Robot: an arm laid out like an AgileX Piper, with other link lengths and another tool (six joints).
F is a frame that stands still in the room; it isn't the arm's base.
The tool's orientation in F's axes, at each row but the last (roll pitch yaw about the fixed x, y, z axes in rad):
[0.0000 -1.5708 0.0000]
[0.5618 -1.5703 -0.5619]
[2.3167 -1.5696 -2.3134]
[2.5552 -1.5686 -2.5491]
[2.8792 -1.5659 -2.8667]
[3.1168 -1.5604 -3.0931]
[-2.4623 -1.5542 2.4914]
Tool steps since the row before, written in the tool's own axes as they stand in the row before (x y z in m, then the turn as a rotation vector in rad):
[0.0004 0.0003 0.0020 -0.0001 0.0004 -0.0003]
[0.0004 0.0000 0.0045 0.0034 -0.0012 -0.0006]
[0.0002 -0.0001 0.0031 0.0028 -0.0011 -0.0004]
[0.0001 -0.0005 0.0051 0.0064 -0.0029 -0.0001]
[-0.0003 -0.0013 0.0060 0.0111 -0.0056 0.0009]
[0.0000 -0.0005 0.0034 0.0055 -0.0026 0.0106]
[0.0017 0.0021 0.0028 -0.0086 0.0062 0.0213]
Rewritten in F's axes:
[-0.0020 0.0003 0.0004 0.0003 0.0004 -0.0001]
[-0.0045 0.0000 0.0004 0.0006 -0.0012 0.0034]
[-0.0031 -0.0001 0.0002 0.0004 -0.0011 0.0028]
[-0.0051 -0.0005 0.0001 0.0001 -0.0029 0.0064]
[-0.0060 -0.0014 -0.0003 -0.0009 -0.0056 0.0111]
[-0.0034 -0.0006 0.0000 -0.0106 -0.0029 0.0054]
[-0.0029 0.0020 0.0016 -0.0214 0.0055 -0.0089]

